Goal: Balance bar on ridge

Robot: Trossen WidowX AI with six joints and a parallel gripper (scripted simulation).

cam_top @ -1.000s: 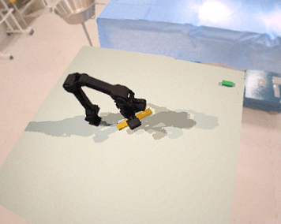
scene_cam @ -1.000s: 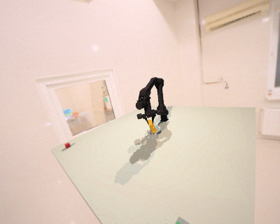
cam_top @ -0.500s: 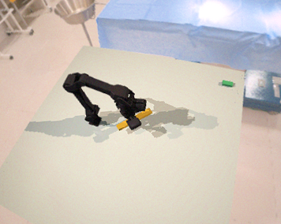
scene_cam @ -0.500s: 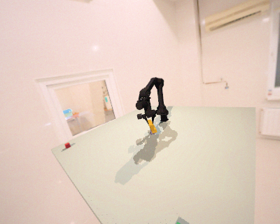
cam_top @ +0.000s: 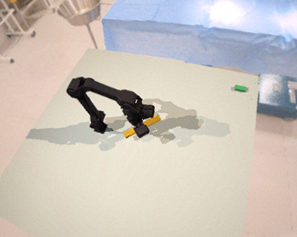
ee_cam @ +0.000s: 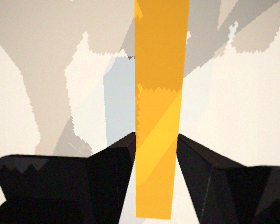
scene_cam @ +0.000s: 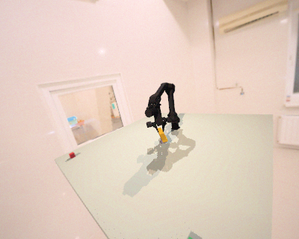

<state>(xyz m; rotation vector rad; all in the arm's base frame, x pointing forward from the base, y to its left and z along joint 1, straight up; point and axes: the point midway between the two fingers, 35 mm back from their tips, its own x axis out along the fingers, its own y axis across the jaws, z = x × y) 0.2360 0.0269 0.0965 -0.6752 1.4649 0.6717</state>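
Now: the bar 20 mm to the left of my gripper tip and 20 mm ahead of it. From my gripper tip the other things lie so: small red block (530 mm to the right, 500 mm ahead, 50 mm below); then small green block (500 mm ahead, 470 mm to the left, 50 mm below).
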